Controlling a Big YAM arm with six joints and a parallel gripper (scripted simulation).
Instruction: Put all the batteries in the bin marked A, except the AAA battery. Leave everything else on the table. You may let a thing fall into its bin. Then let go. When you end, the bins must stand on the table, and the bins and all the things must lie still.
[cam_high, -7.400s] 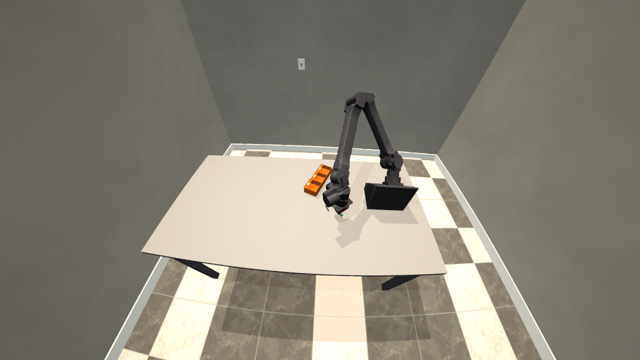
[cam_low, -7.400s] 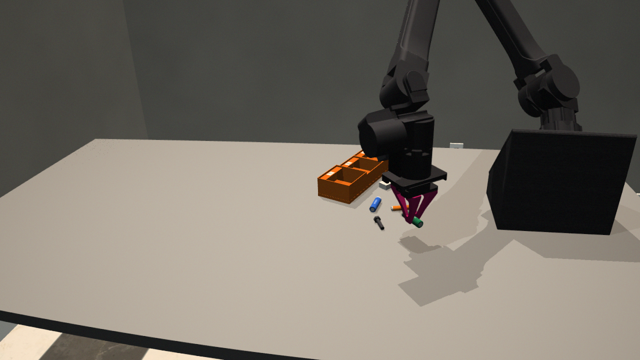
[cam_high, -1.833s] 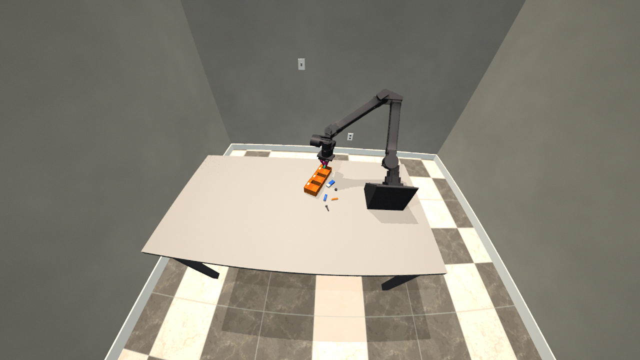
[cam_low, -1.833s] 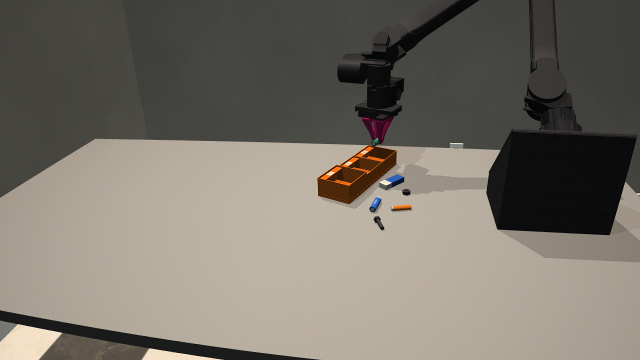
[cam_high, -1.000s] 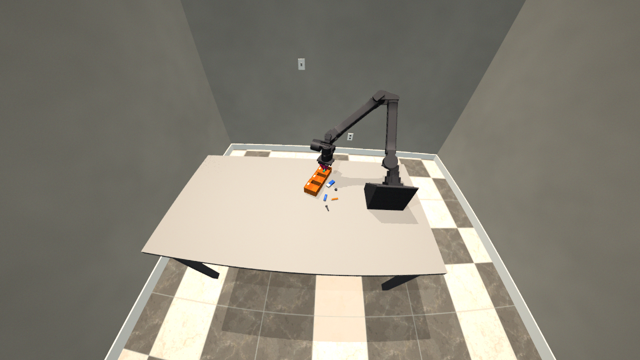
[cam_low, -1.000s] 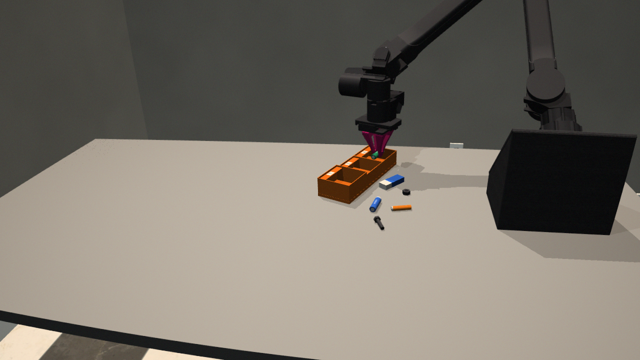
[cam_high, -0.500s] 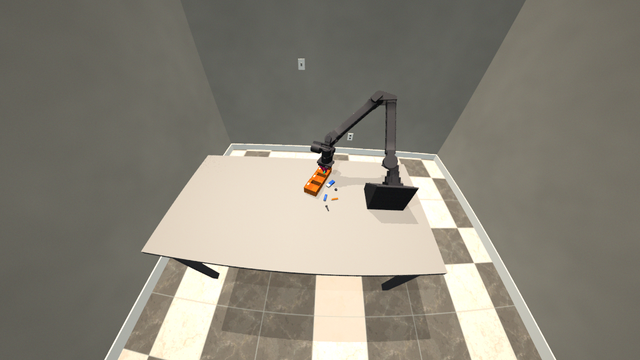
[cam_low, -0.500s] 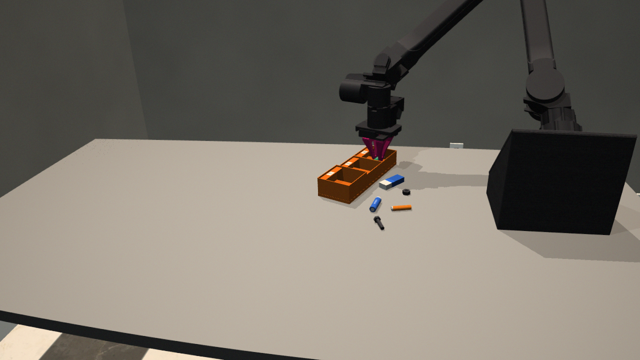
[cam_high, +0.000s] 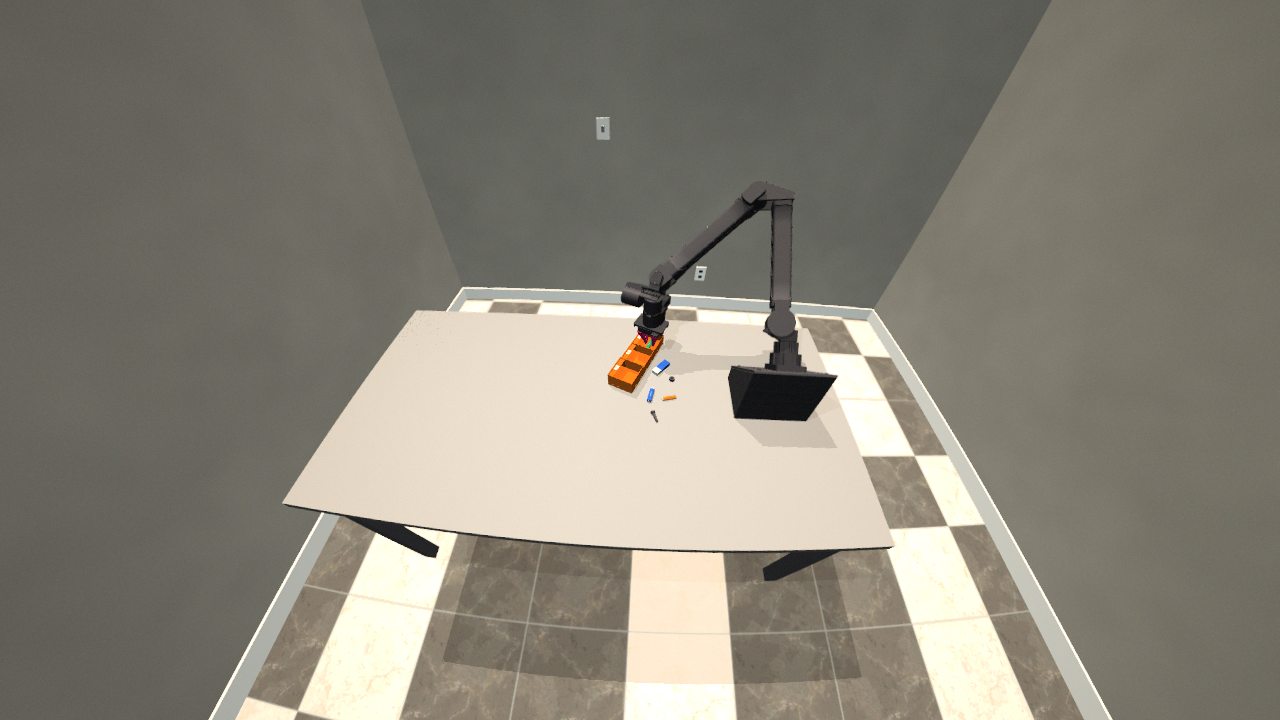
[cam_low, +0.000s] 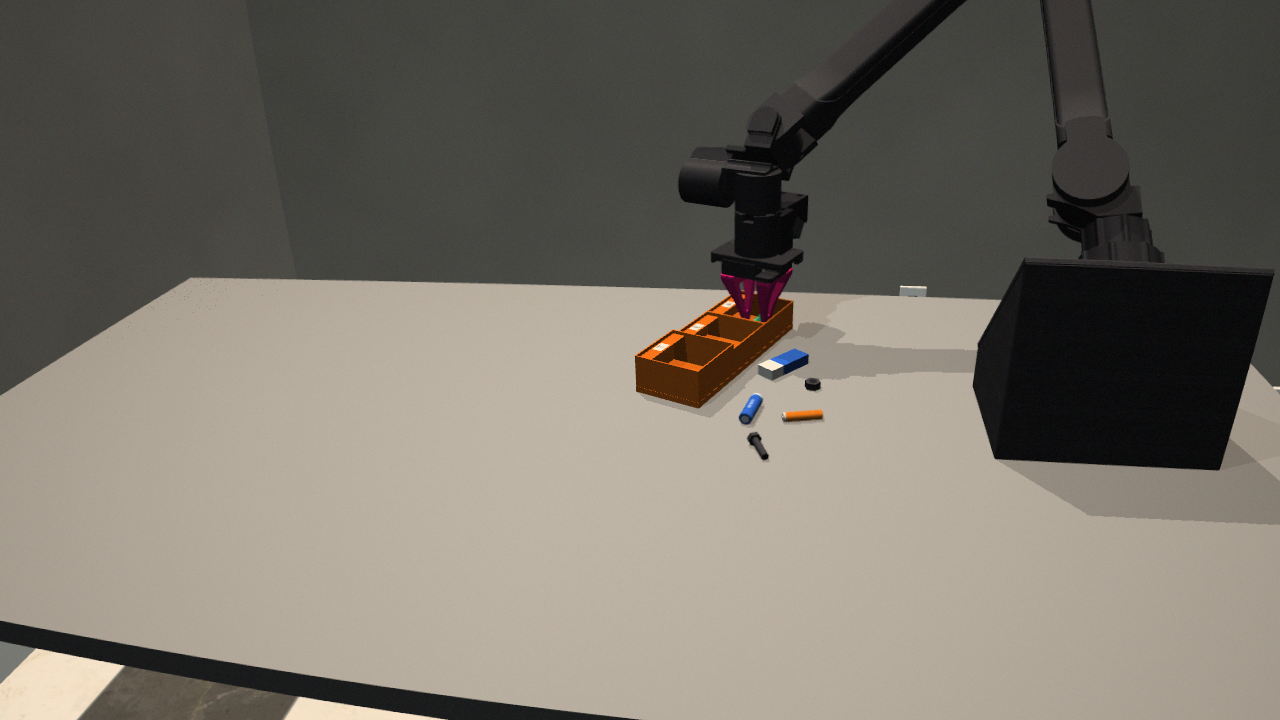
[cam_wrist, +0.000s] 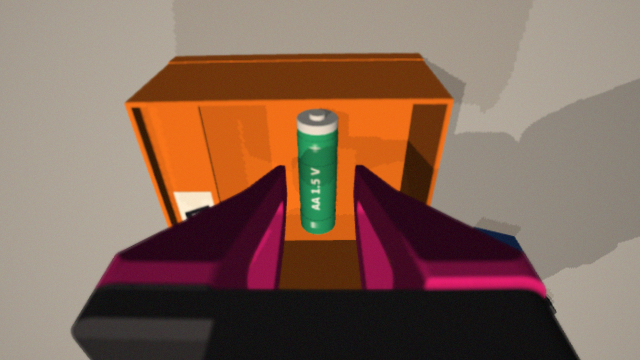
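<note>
Now: the green battery 1 cm below my hand. Also, from my hand: eraser (4 cm behind, 10 cm to the left, 2 cm below); then orange bin row (4 cm ahead, 8 cm to the left); then black nut (8 cm behind, 14 cm to the left, 2 cm below).
</note>
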